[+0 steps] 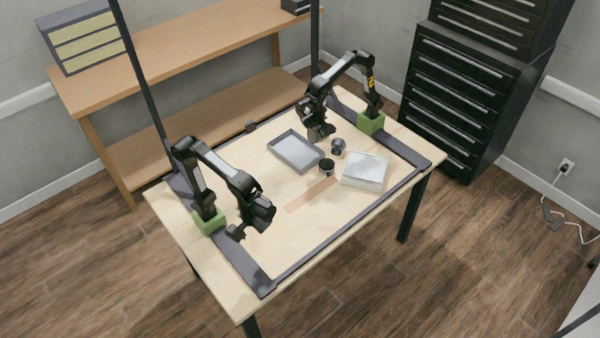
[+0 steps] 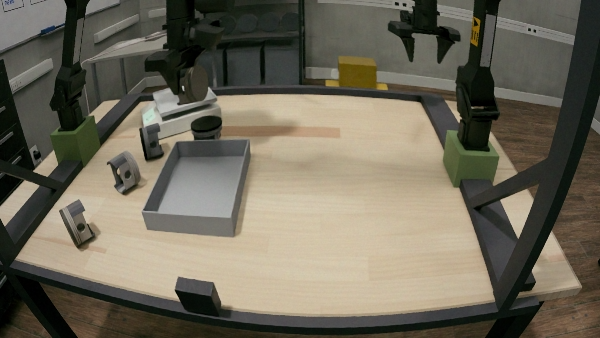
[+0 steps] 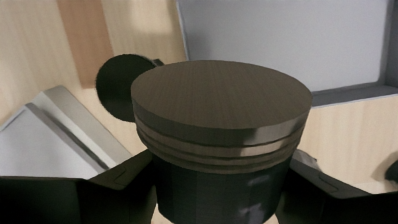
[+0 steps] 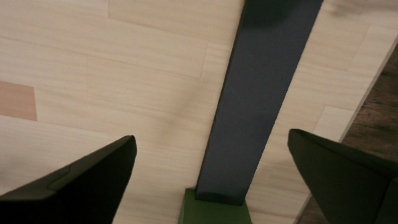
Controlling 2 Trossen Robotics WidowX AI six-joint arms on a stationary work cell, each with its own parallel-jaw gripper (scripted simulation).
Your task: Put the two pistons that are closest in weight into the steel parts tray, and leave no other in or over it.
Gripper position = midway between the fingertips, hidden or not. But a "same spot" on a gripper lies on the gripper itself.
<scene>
My right gripper shows in image 1, in image 2 and in image 4 (211,139); in image 3 it is out of frame. A steel parts tray shows in image 1, in image 2 and in image 3 (339,58); in image 4 it is out of frame. One and the same spot on the steel parts tray: (image 2: 199,178) is (image 1: 302,155). The same spot on my right gripper: (image 1: 236,233) is (image 2: 449,27).
</scene>
